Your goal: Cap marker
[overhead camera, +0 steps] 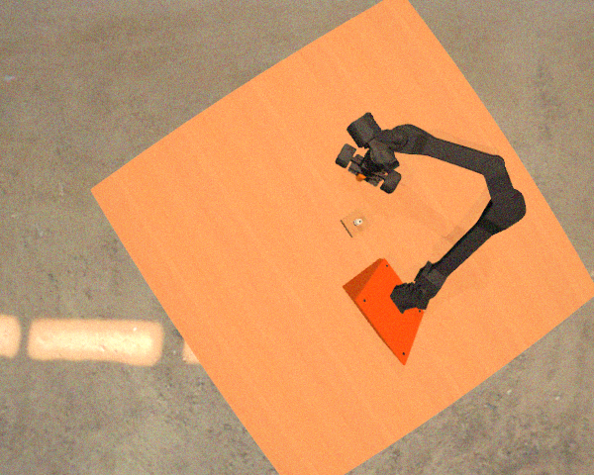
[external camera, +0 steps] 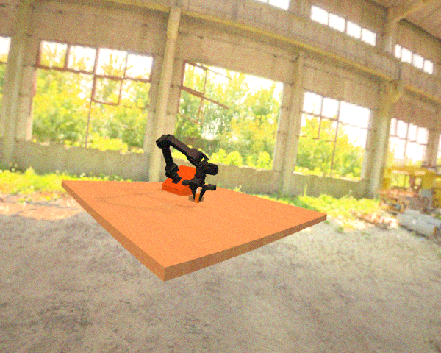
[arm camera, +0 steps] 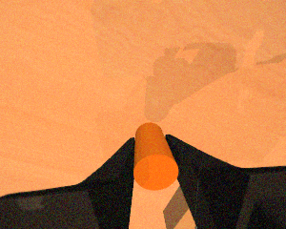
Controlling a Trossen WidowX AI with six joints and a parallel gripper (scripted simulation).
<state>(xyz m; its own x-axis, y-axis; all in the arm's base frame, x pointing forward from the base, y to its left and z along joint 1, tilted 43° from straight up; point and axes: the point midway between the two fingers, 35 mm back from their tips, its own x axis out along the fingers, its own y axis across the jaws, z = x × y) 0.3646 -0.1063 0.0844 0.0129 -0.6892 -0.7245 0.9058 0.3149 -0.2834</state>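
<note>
Right now the holder block is 110 mm behind my gripper tip, 100 mm to the left of it and 20 mm below it. From my gripper tip the other things lie so: orange cap 10 mm above.
</note>
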